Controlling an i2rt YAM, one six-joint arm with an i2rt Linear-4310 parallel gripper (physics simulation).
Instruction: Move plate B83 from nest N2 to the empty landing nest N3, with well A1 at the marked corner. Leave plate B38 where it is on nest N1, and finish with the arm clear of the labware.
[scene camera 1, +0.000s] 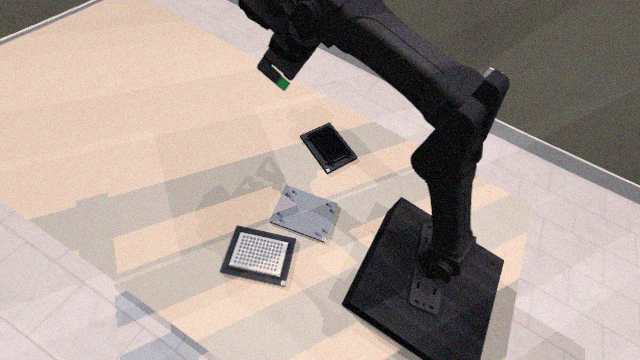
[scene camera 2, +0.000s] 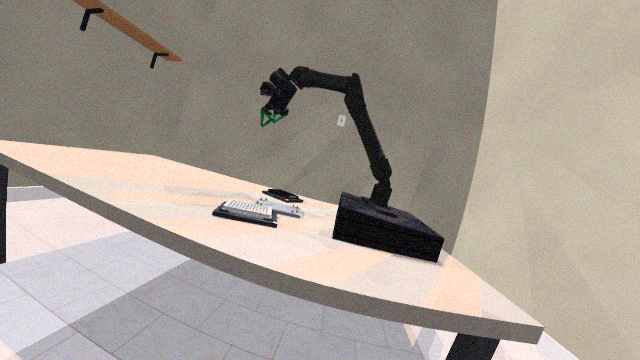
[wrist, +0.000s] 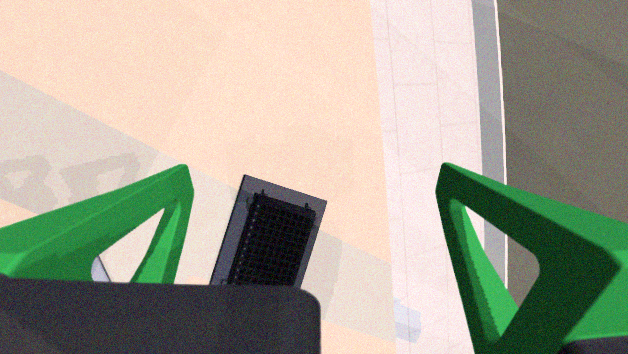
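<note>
A black well plate (scene camera 1: 329, 142) (scene camera 2: 284, 194) (wrist: 275, 240) sits on a dark nest with a white corner mark. A white well plate (scene camera 1: 259, 253) (scene camera 2: 247, 208) sits on another dark nest (scene camera 1: 227, 267) (scene camera 2: 245, 219). I cannot read which plate is B83 or B38. The empty landing nest (scene camera 1: 305, 212) (scene camera 2: 287, 208) is a light grey plate with small pins and a white mark at one corner, lying between the two plates. My gripper (scene camera 1: 283, 84) (scene camera 2: 274, 120) (wrist: 314, 177) is open and empty, high above the table. In the wrist view, the black plate's lower end is hidden by the gripper body.
The black arm base (scene camera 1: 380, 290) (scene camera 2: 387, 227) stands on the table (scene camera 1: 75, 125) (scene camera 2: 320, 260), to the right of the nests in both scene views. A wall shelf (scene camera 2: 135, 35) is high at the upper left in scene camera 2. A wall outlet (scene camera 2: 341, 120) shows behind the arm.
</note>
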